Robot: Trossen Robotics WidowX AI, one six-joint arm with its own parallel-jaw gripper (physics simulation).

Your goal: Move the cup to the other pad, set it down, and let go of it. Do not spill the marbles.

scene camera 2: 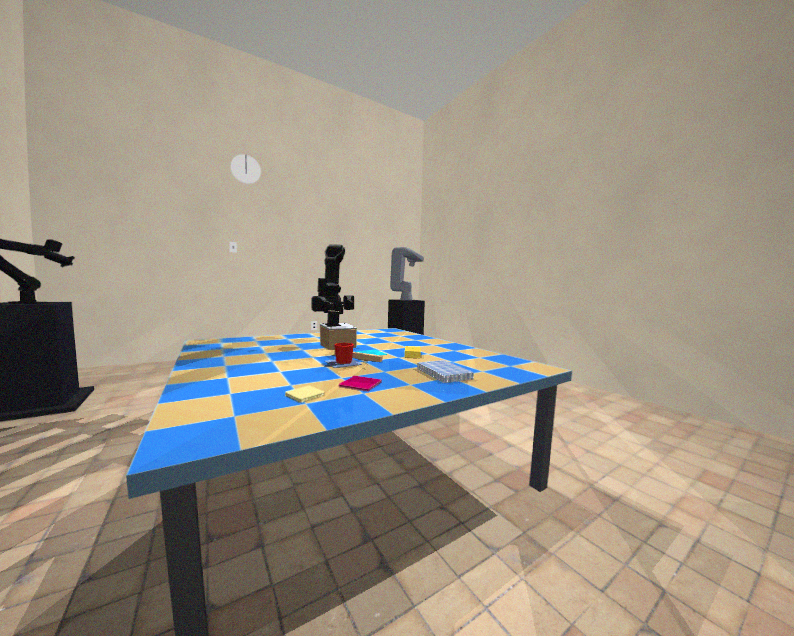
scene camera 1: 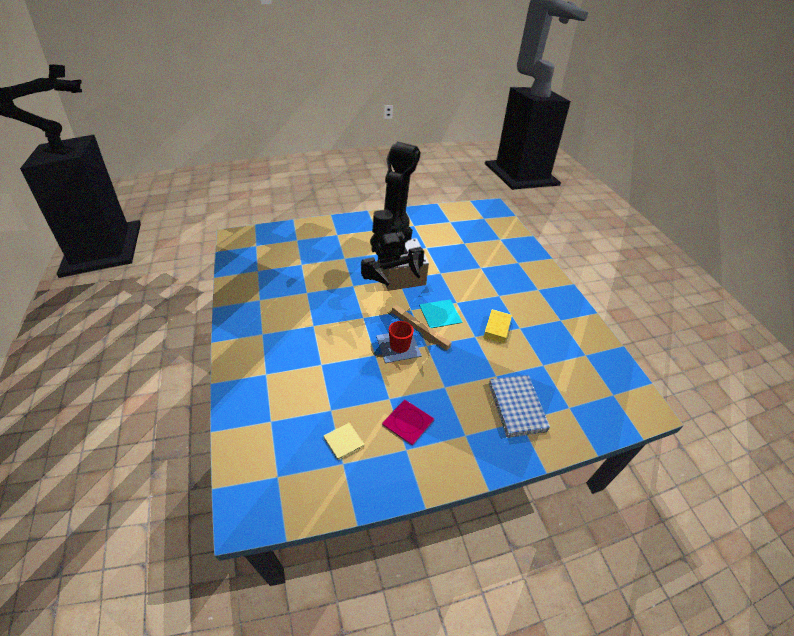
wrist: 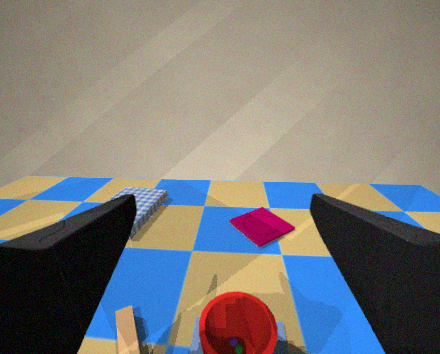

Labels:
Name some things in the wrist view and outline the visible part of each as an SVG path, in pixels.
The gripper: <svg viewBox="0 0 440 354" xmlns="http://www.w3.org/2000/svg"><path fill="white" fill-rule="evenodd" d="M133 194L122 195L65 220L0 243L0 354L78 353L129 239L137 214L136 200ZM314 193L311 198L310 213L319 235L385 354L440 354L440 233L387 217L322 193Z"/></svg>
A red cup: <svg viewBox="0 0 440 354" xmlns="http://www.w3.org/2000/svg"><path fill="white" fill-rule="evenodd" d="M202 311L199 320L199 337L203 354L237 354L235 346L230 344L231 337L236 337L238 340L237 344L242 345L243 352L241 354L273 354L278 340L277 324L268 306L259 298L249 293L227 292L211 300Z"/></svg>

